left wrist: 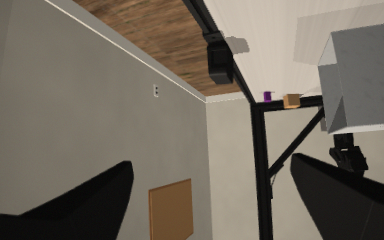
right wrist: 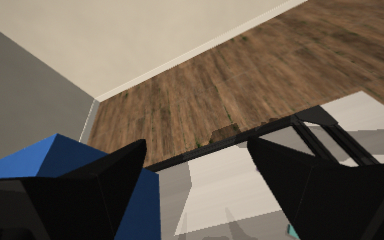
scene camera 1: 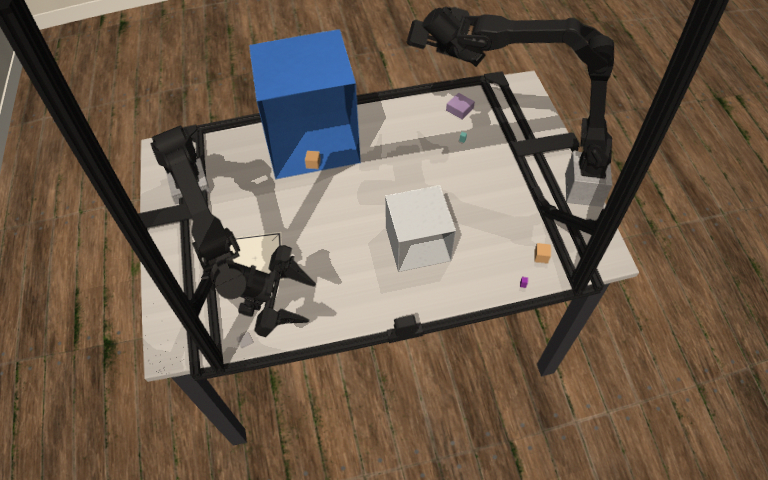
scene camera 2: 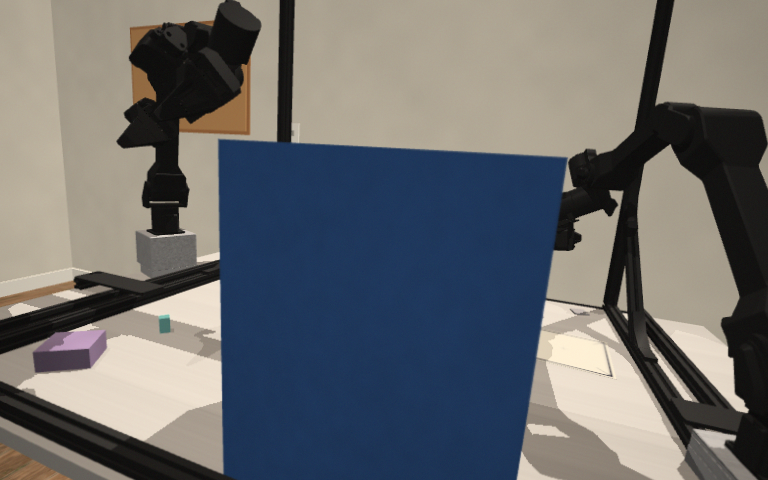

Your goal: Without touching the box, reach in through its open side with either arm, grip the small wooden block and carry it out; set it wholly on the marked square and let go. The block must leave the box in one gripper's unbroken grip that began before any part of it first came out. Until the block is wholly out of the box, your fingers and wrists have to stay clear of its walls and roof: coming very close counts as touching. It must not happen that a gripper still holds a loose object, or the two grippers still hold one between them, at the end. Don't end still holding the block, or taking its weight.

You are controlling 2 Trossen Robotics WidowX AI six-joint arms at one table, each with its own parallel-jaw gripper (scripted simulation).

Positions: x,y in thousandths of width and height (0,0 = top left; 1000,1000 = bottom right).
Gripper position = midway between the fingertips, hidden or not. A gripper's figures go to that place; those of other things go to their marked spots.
The left gripper (scene camera 1: 407,630): 1.29 m from the lens. The right gripper (scene camera 1: 566,82) is 1.59 m from the lens. A marked square (scene camera 1: 334,522): 1.57 m from the lens. A box back wall (scene camera 1: 426,209) is 1.80 m from the lens. A box roof (scene camera 1: 370,141) is 1.55 m from the lens. The marked spots on the box back wall and the marked square are 0.50 m apart.
